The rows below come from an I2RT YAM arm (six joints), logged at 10 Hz.
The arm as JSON. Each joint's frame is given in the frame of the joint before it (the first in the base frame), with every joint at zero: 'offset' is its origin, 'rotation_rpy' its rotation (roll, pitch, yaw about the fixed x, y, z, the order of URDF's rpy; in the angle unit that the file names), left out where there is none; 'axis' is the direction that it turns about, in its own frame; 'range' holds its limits. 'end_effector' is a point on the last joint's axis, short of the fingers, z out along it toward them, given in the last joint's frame.
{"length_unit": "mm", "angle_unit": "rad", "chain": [
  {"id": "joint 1", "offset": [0.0, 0.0, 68.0], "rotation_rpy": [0.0, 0.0, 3.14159], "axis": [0.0, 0.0, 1.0], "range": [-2.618, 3.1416]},
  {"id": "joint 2", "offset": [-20.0, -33.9, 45.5], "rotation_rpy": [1.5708, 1.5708, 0.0], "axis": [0.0, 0.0, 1.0], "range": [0.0, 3.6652]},
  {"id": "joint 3", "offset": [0.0, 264.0, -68.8], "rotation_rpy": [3.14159, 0.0, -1.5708], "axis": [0.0, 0.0, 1.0], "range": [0.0, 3.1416]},
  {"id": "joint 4", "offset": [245.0, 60.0, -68.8], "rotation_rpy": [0.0, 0.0, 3.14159], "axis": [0.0, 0.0, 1.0], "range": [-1.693, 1.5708]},
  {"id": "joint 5", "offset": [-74.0, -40.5, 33.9], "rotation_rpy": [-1.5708, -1.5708, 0.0], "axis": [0.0, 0.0, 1.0], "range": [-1.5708, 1.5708]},
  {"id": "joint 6", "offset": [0.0, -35.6, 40.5], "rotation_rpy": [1.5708, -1.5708, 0.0], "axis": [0.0, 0.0, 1.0], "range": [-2.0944, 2.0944]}
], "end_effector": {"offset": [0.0, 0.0, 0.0]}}
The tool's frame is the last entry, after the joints.
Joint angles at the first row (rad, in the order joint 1, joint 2, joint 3, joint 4, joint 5, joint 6):
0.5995, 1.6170, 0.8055, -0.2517, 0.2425, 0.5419
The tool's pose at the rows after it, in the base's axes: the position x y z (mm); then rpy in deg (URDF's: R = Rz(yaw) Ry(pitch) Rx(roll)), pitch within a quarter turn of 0, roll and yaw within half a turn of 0:
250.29 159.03 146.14 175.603 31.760 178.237
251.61 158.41 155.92 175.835 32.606 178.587
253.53 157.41 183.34 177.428 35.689 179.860
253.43 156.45 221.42 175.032 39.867 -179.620
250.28 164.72 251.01 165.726 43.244 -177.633
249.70 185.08 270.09 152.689 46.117 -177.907
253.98 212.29 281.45 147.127 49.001 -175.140
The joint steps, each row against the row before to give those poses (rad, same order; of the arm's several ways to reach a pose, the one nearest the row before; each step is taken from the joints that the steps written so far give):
-0.0040, -0.0027, -0.0018, -0.0021, 0.0055, -0.0019
-0.0035, -0.0222, 0.0189, -0.0280, 0.0063, -0.0125
-0.0020, -0.0580, 0.0533, -0.0710, 0.0381, -0.0341
-0.0038, -0.0799, 0.0645, -0.0538, -0.0114, -0.0406
0.0128, -0.0556, 0.0399, 0.0308, -0.1384, -0.0528
0.0368, 0.0002, 0.0351, 0.0955, -0.1602, 0.0018
0.0509, 0.0575, 0.0665, 0.0686, -0.0710, -0.0197

